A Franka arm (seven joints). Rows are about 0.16 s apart.
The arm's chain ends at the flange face. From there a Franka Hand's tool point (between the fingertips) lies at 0.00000 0.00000 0.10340 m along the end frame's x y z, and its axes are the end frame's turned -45 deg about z.
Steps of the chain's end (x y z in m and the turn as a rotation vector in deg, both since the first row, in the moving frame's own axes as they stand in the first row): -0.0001 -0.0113 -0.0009 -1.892 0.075 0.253; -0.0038 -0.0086 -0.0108 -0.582 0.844 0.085
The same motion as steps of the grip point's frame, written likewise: 0.0056 -0.0056 -0.0010 -1.391 -1.285 0.253; 0.0037 -0.0069 -0.0108 -1.008 0.185 0.085
